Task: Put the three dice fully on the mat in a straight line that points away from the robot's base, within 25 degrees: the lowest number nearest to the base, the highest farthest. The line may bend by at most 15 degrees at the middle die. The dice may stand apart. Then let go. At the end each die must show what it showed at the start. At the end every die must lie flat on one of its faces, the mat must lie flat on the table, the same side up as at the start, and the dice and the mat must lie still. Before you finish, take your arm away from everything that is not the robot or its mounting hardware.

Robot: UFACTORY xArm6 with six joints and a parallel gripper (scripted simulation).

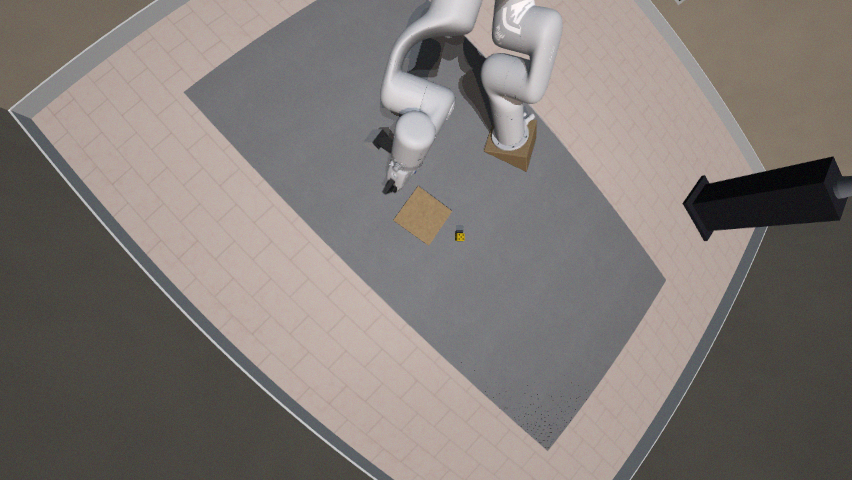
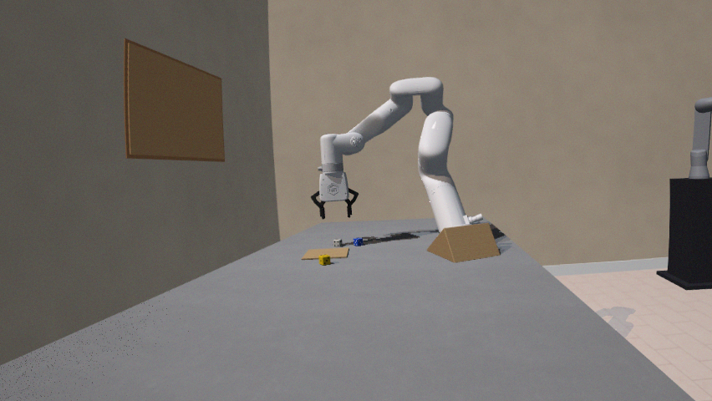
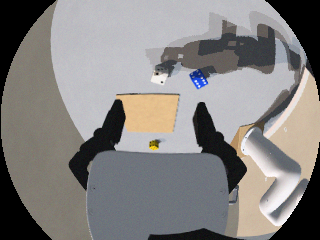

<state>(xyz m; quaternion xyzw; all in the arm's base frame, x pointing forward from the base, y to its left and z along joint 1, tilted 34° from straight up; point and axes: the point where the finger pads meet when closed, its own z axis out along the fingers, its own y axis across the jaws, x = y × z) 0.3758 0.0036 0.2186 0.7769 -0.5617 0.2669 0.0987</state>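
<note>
Now: hand 100 mm above the white die. From my hand the other things lie so: yellow die 50 mm behind, 260 mm to the left, 100 mm below; blue die 70 mm behind, 10 mm to the right, 100 mm below; tan mat 130 mm to the left, 110 mm below.
</note>
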